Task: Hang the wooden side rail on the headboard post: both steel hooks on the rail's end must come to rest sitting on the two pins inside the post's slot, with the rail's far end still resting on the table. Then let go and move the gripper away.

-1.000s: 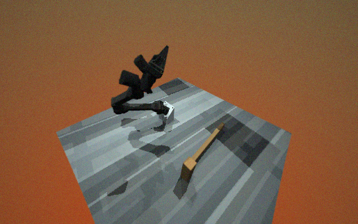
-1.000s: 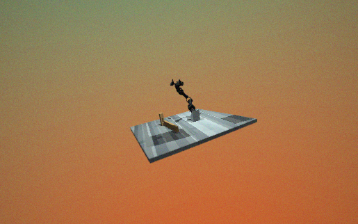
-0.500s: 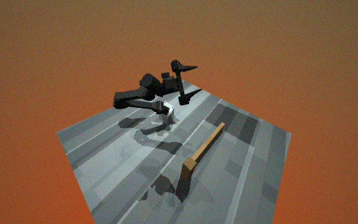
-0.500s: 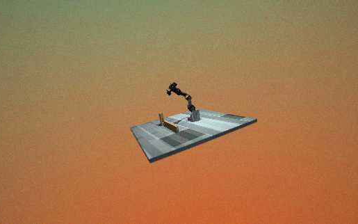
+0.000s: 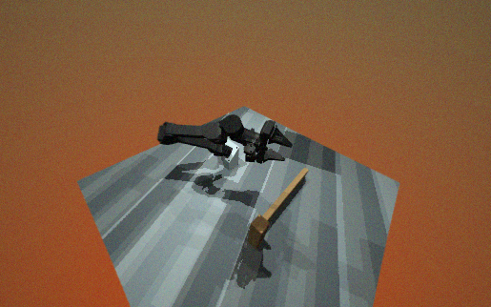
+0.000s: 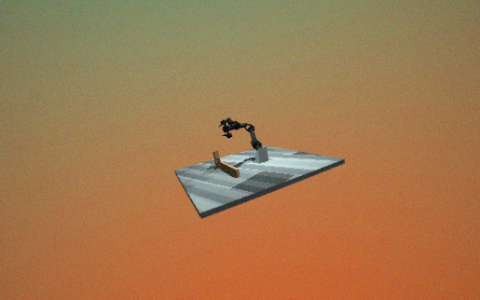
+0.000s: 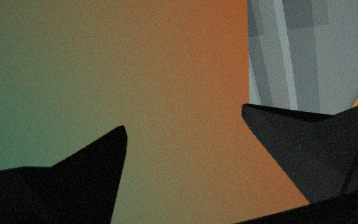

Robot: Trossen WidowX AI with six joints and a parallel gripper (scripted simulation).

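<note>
Now: the headboard post 3 cm ahead of my gripper tip, 16 cm to the right of it and 31 cm below it.
</note>
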